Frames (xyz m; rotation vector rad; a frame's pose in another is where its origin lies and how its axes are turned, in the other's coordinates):
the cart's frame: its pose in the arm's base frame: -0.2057 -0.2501 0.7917 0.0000 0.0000 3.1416
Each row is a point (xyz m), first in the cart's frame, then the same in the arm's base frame.
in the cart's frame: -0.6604 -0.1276 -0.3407
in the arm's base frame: 0.4547 -0.1225 0.4510
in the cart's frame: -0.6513 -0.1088 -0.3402
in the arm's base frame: 0.4456 -0.1413 0.4515
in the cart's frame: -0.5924 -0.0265 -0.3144
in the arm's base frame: 0.3867 -0.2236 0.4773
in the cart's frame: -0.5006 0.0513 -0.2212
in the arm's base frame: 0.2949 -0.3014 0.5705
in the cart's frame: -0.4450 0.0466 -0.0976
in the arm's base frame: 0.2393 -0.2967 0.6941
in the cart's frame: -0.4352 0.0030 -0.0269
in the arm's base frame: 0.2295 -0.2531 0.7648
